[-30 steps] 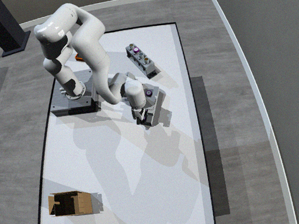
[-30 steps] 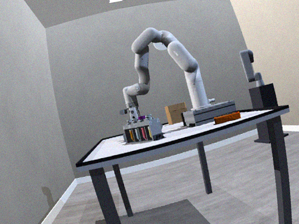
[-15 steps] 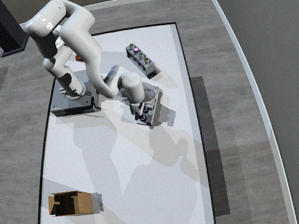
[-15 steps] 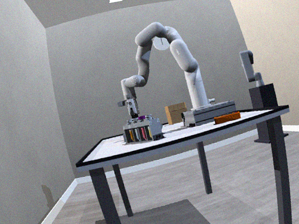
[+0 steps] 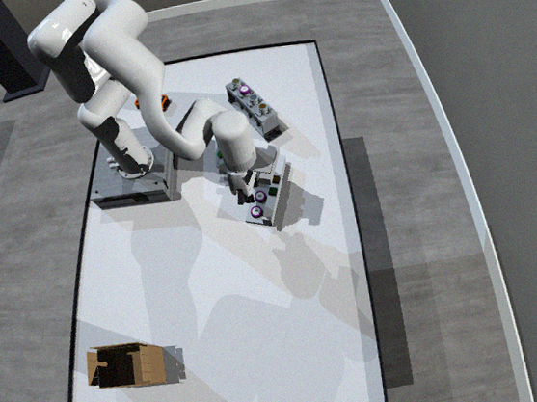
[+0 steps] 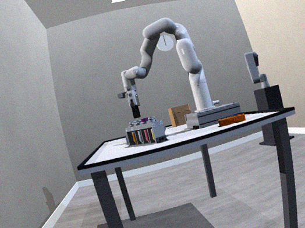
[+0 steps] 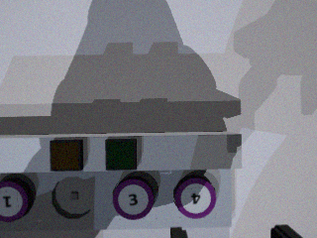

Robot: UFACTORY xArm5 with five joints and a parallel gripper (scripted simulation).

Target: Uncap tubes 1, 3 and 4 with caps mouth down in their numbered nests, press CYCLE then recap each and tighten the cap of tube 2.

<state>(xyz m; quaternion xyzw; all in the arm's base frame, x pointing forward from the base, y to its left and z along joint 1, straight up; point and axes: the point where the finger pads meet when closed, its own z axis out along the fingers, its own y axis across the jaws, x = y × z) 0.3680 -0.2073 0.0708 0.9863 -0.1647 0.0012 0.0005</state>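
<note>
Now: hand 9 cm past the blue key, 24 cm to the right of it and 9 cm above it. The rest, counted from my hand: green key (9 cm behind, 19 cm to the left, 9 cm below); key housing (7 cm behind, 22 cm to the left, 10 cm below); cardboard box (39 cm behind, 42 cm to the right, 9 cm below).
</note>
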